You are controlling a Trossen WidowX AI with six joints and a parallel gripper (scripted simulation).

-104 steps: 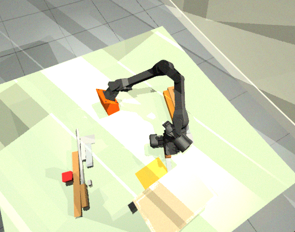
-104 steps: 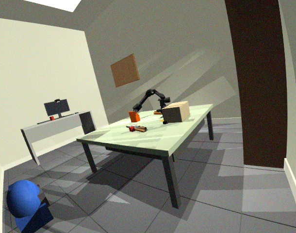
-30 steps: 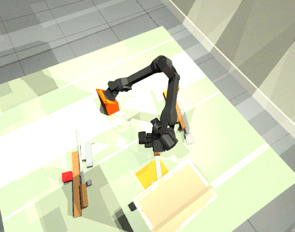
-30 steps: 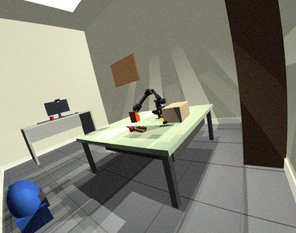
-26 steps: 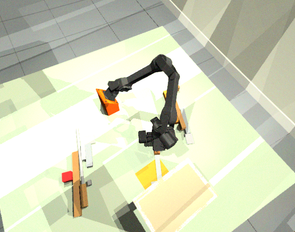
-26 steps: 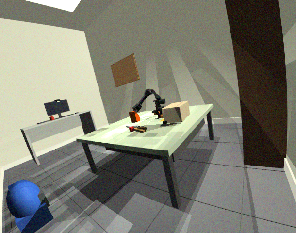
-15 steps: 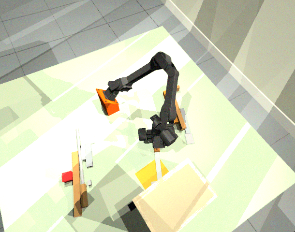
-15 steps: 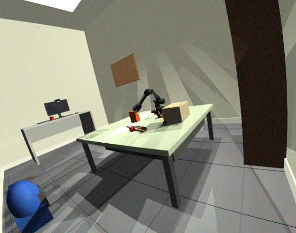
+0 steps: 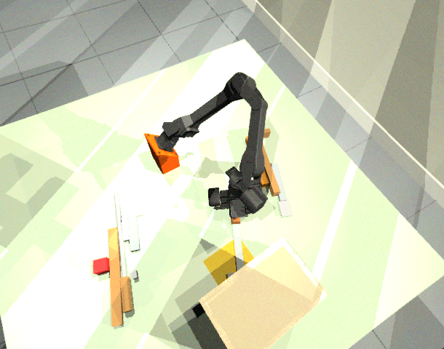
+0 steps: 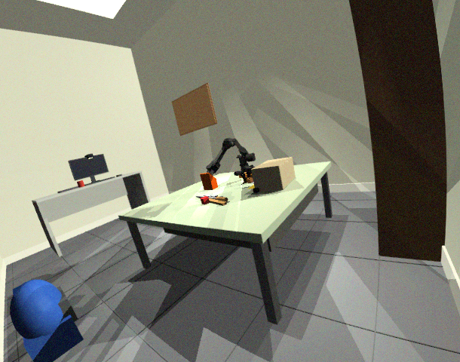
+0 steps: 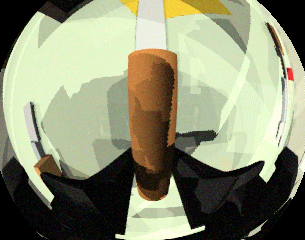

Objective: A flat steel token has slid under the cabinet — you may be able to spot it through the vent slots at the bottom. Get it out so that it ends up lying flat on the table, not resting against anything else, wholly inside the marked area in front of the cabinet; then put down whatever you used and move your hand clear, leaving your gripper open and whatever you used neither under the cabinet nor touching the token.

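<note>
The orange stick lies 160 mm to the left of my gripper tip, 130 mm behind it and 10 mm above it. Round my gripper tip: short bar: 380 mm to the right, 60 mm behind; small grey cube: 400 mm to the right, 100 mm ahead; steel token: 230 mm ahead, 110 mm to the right.
</note>
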